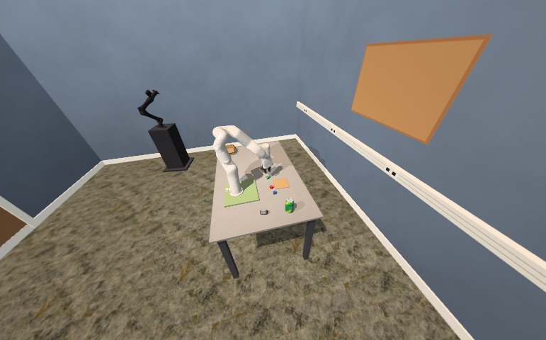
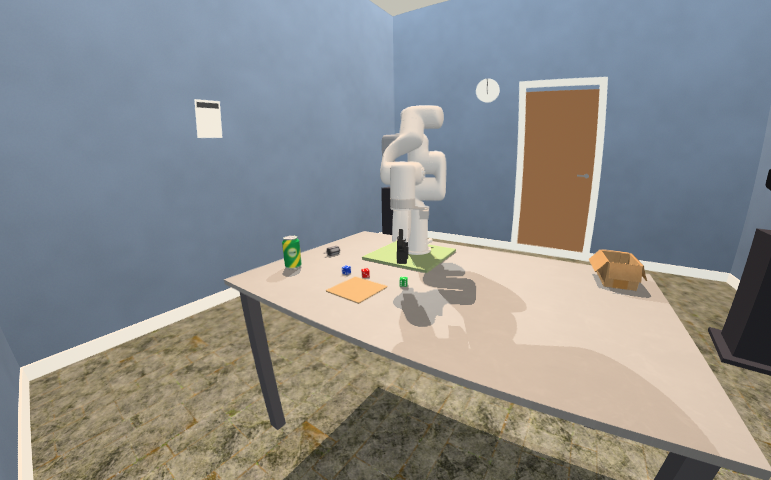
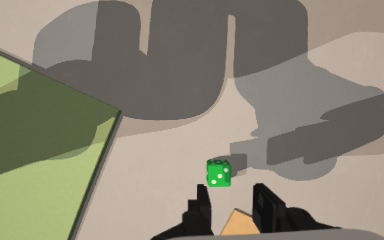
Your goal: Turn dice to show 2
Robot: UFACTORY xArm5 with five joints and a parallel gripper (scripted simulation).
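Right now my hand is 90 mm above the green die. From my hand the other things lie so: blue die (50 mm ahead, 220 mm to the right, 90 mm below); then red die (30 mm ahead, 150 mm to the right, 90 mm below); then mat (120 mm ahead, 90 mm to the right, 100 mm below).
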